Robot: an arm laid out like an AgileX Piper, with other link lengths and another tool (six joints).
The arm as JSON. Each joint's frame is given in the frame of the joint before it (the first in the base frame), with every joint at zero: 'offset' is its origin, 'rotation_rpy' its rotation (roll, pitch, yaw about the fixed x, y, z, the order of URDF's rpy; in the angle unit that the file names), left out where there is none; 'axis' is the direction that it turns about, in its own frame. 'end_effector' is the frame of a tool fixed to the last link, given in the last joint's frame.
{
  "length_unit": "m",
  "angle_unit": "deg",
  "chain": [
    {
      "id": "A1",
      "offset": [
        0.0,
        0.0,
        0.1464
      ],
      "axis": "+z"
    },
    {
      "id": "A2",
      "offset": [
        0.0,
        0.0,
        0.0
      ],
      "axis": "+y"
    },
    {
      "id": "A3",
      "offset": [
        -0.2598,
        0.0,
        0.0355
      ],
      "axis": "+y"
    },
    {
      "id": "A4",
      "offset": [
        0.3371,
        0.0,
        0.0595
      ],
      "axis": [
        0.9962,
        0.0,
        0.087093
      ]
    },
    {
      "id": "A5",
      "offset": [
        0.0,
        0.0,
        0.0
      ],
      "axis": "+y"
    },
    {
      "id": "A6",
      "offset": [
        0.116,
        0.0,
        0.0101
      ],
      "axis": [
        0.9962,
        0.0,
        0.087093
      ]
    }
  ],
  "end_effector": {
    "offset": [
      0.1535,
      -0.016,
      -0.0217
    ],
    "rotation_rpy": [
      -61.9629,
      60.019,
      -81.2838
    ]
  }
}
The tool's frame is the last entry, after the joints.
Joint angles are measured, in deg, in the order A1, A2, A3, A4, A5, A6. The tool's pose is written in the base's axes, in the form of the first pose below.
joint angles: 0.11 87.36 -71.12 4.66 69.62 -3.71
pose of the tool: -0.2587, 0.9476, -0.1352, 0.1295, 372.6, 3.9, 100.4
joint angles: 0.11 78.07 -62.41 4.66 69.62 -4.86
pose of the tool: -0.2675, 0.9441, -0.1369, 0.1359, 333.6, 3.1, 104.3
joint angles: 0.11 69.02 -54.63 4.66 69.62 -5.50
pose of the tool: -0.2712, 0.9408, -0.1402, 0.1473, 299.6, 2.7, 105.9
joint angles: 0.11 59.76 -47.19 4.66 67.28 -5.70
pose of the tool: -0.2660, 0.9347, -0.1505, 0.1812, 279.5, 2.3, 105.9
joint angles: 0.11 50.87 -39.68 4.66 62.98 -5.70
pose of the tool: -0.2555, 0.9254, -0.1642, 0.2267, 269.7, 1.8, 100.7
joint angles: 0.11 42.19 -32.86 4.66 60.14 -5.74
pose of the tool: -0.2470, 0.9157, -0.1752, 0.2640, 258.8, 1.3, 94.8
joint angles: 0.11 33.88 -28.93 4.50 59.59 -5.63
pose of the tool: -0.2384, 0.9037, -0.1867, 0.3027, 252.0, 0.6, 102.7
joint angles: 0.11 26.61 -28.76 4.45 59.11 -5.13
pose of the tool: -0.2214, 0.8832, -0.2012, 0.3613, 256.8, 0.6, 134.6
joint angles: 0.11 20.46 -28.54 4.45 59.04 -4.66
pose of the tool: -0.2069, 0.8644, -0.2112, 0.4067, 256.3, 0.9, 160.4
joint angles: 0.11 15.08 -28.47 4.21 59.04 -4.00
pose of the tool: -0.1921, 0.8462, -0.2203, 0.4455, 253.6, 0.3, 183.7
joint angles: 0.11 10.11 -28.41 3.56 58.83 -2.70
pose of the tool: -0.1729, 0.8283, -0.2294, 0.4810, 249.8, -1.8, 205.4
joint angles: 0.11 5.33 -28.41 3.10 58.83 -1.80
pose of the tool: -0.1568, 0.8095, -0.2368, 0.5140, 243.9, -3.3, 225.8
